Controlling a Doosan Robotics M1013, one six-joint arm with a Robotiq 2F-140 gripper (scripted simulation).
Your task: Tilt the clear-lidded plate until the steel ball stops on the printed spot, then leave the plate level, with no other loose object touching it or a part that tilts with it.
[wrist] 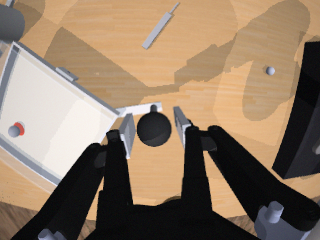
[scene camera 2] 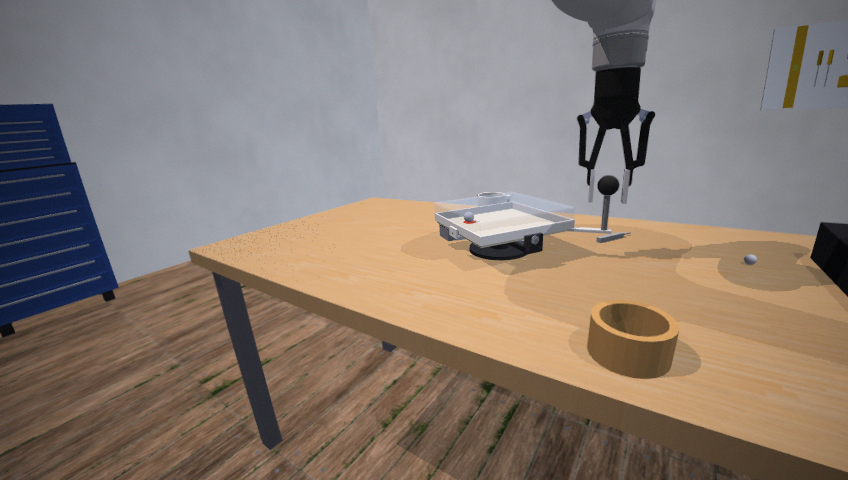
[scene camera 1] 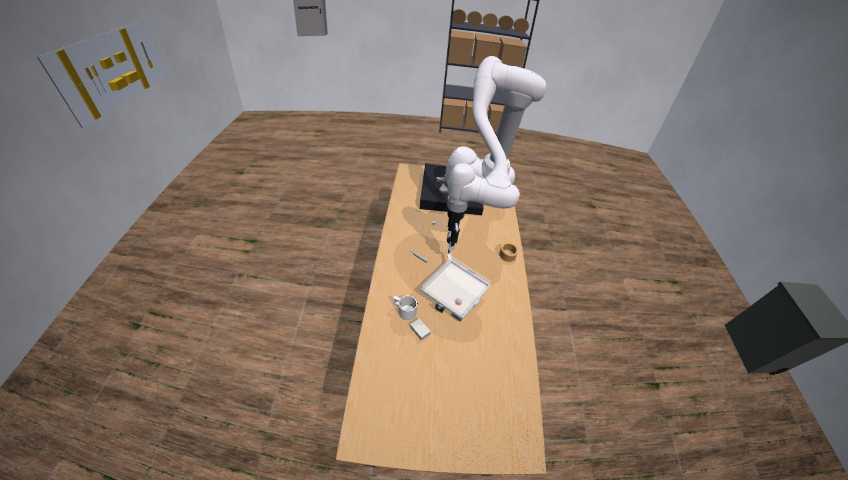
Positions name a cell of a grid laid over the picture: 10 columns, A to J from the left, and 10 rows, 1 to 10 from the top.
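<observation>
A clear-lidded plate is visible at (scene camera 1: F6) and, in the wrist view, at (wrist: B5). My gripper appears at (scene camera 2: H5) and, again in the wrist view, at (wrist: E5).
</observation>
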